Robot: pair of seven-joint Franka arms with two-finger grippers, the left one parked.
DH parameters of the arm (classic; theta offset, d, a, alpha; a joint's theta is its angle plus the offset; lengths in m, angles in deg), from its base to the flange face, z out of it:
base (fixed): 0 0 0 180
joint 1: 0 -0.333 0 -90
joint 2: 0 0 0 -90
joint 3: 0 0.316 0.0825 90
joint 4: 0 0 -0.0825 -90
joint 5: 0 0.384 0 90
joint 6: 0 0 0.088 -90
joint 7: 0 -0.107 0 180
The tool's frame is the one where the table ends.
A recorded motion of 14 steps. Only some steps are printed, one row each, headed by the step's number.
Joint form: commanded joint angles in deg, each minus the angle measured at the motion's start. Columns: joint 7, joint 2, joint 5, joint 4, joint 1, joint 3, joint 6.
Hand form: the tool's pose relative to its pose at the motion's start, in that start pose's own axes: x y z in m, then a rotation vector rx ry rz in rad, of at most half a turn. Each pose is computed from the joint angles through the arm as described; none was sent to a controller.
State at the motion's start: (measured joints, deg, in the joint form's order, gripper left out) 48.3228 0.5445 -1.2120 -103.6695 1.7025 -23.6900 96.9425
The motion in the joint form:
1: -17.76 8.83 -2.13 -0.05 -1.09 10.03 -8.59
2: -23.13 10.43 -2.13 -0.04 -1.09 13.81 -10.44
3: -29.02 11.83 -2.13 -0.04 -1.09 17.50 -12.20
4: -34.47 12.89 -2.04 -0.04 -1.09 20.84 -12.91
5: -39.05 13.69 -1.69 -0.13 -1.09 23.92 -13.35
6: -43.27 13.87 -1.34 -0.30 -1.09 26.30 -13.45
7: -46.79 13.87 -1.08 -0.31 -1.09 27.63 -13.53
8: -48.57 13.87 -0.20 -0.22 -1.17 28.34 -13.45
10: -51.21 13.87 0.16 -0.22 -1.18 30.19 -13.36
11: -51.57 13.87 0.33 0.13 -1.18 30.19 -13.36
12: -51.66 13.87 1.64 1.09 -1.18 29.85 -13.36
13: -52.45 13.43 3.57 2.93 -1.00 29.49 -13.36
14: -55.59 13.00 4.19 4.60 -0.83 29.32 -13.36
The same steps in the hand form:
1: 0.0190 -0.1036 -0.0614 -0.0208 -0.0129 0.1145
2: 0.0287 -0.1377 -0.0722 -0.0316 -0.0201 0.1450
3: 0.0367 -0.1715 -0.0808 -0.0456 -0.0295 0.1870
4: 0.0447 -0.2017 -0.0878 -0.0648 -0.0260 0.2273
5: 0.0521 -0.2299 -0.0918 -0.0789 -0.0216 0.2563
6: 0.0598 -0.2509 -0.0909 -0.0876 -0.0220 0.2904
7: 0.0642 -0.2627 -0.0900 -0.0915 -0.0217 0.3295
8: 0.0674 -0.2710 -0.0904 -0.0817 -0.0157 0.3458
10: 0.0732 -0.2876 -0.0894 -0.0872 -0.0135 0.3606
11: 0.0732 -0.2882 -0.0922 -0.0850 -0.0068 0.3664
12: 0.0729 -0.2884 -0.0999 -0.0625 0.0132 0.3704
13: 0.0744 -0.2876 -0.1115 -0.0291 0.0427 0.3876
14: 0.0755 -0.2860 -0.1217 -0.0176 0.0667 0.4452

